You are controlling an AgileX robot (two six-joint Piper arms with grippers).
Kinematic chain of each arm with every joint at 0, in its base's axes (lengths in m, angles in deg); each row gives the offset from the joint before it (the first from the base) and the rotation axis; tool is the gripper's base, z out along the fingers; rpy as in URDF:
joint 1: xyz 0 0 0.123 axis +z
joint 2: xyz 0 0 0 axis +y
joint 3: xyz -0.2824 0 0.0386 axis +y
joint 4: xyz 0.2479 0 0.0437 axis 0.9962 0 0.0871
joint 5: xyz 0 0 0 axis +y
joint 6: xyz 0.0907 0 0.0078 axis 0.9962 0 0.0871
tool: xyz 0 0 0 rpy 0 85 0
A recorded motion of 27 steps. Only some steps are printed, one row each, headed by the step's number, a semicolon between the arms.
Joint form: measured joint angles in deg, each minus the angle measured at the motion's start. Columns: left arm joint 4, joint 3, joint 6, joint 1, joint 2, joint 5; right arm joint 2, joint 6, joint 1, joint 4, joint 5, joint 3.
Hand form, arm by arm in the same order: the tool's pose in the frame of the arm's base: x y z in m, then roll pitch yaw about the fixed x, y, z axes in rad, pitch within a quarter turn. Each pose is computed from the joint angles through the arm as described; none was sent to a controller.
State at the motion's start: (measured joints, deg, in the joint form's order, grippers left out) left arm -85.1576 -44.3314 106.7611 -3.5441 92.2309 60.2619; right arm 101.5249 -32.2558 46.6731 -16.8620 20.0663 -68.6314
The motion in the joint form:
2: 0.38 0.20 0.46 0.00 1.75 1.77; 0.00 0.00 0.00 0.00 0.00 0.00
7: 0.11 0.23 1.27 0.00 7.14 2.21; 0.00 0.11 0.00 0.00 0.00 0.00
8: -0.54 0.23 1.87 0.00 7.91 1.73; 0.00 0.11 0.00 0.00 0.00 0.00
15: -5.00 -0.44 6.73 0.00 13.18 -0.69; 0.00 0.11 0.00 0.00 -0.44 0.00
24: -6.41 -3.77 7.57 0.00 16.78 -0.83; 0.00 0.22 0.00 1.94 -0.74 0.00
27: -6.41 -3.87 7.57 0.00 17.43 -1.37; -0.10 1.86 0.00 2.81 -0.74 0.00
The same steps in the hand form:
2: 0.2709 -0.0971 0.2055 -2.3973 1.0156 2.6384; 0.2726 0.2757 0.2276 -2.4912 0.4108 -1.3855
7: 0.2772 -0.0978 0.1798 -2.3287 0.9420 2.6880; 0.2726 0.2757 0.2276 -2.4919 0.4119 -1.3872
8: 0.2791 -0.0976 0.1760 -2.3293 0.9380 2.6974; 0.2726 0.2757 0.2276 -2.4919 0.4119 -1.3872
15: 0.2926 -0.0968 0.1525 -2.3421 0.9301 2.7398; 0.2728 0.2762 0.2280 -2.4861 0.4171 -1.3829
24: 0.3094 -0.0977 0.1450 -2.3345 0.9399 2.7616; 0.2721 0.2772 0.2281 -2.5024 0.4458 -1.4057
27: 0.3105 -0.0974 0.1411 -2.3418 0.9281 2.7610; 0.2716 0.2773 0.2286 -2.5216 0.4743 -1.4420

